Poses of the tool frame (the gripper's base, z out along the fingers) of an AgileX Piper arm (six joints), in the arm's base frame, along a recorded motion.
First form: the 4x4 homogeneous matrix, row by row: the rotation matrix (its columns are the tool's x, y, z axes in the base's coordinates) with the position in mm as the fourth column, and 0 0 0 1 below. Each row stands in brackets.
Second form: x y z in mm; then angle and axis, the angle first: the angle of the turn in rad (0 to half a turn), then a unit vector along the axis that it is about. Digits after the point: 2 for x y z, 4 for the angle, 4 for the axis.
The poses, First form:
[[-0.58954 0.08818 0.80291 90.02], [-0.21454 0.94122 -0.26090 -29.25], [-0.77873 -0.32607 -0.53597 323.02], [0 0 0 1]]
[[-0.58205 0.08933 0.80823 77.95], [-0.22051 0.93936 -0.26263 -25.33], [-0.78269 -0.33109 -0.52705 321.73], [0 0 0 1]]
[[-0.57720 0.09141 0.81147 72.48], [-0.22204 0.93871 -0.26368 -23.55], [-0.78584 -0.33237 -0.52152 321.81], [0 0 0 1]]
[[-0.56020 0.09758 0.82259 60.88], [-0.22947 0.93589 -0.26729 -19.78], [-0.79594 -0.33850 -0.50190 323.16], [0 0 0 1]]
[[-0.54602 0.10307 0.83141 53.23], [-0.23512 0.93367 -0.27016 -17.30], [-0.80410 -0.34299 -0.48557 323.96], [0 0 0 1]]
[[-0.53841 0.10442 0.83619 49.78], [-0.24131 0.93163 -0.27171 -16.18], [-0.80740 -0.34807 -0.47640 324.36], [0 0 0 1]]
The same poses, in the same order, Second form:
90.02 -29.25 323.02 2.2045 -0.0404 0.9814 -0.1878
77.95 -25.33 321.73 2.1955 -0.0422 0.9807 -0.1910
72.48 -23.55 321.81 2.1895 -0.0422 0.9804 -0.1924
60.88 -19.78 323.16 2.1689 -0.0431 0.9793 -0.1979
53.23 -17.30 323.96 2.1519 -0.0436 0.9784 -0.2023
49.78 -16.18 324.36 2.1431 -0.0454 0.9776 -0.2056

